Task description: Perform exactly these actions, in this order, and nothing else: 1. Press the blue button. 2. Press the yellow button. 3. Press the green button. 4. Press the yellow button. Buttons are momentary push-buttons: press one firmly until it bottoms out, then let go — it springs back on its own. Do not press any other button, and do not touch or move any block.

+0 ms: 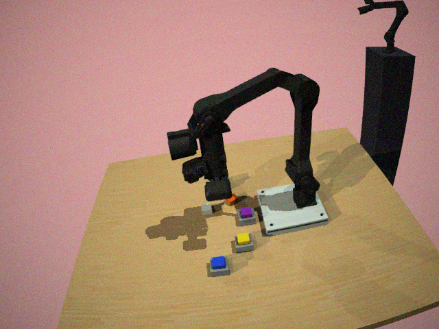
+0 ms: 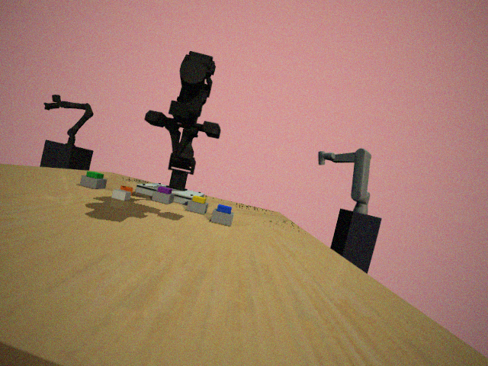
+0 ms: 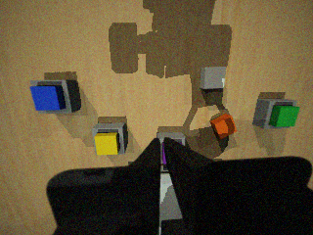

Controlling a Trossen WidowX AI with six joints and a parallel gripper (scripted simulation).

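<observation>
My gripper tip is 21 cm to the left of the green button and 9 cm above it. Also, from my gripper tip: grey block: 6 cm ahead, 9 cm to the right, 12 cm below; then purple button: 7 cm behind, 3 cm to the right, 9 cm below; then yellow button: 5 cm behind, 7 cm to the left, 9 cm below.
</observation>
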